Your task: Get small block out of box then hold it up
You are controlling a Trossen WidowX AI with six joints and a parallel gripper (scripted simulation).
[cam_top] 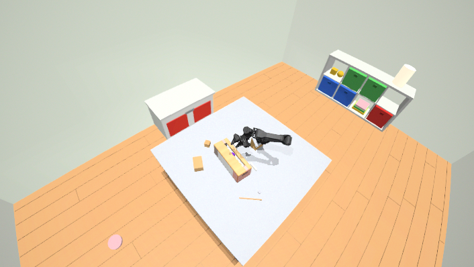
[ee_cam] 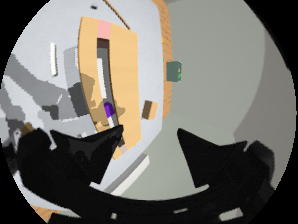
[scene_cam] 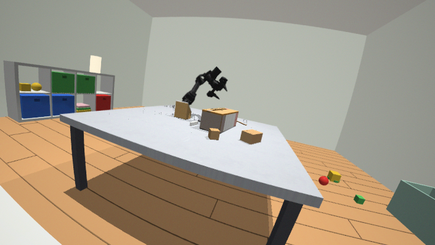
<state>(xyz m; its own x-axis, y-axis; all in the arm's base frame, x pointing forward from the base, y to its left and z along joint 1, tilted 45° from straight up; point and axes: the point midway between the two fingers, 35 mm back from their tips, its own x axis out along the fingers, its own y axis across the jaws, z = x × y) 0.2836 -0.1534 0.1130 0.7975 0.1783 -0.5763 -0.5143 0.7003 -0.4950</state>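
My gripper tip is now 2 cm past the box, 2 cm to the right of it and 18 cm above it. From my gripper tip the other things lie so: thin stick 14 cm ahead, 37 cm to the left, 24 cm below.
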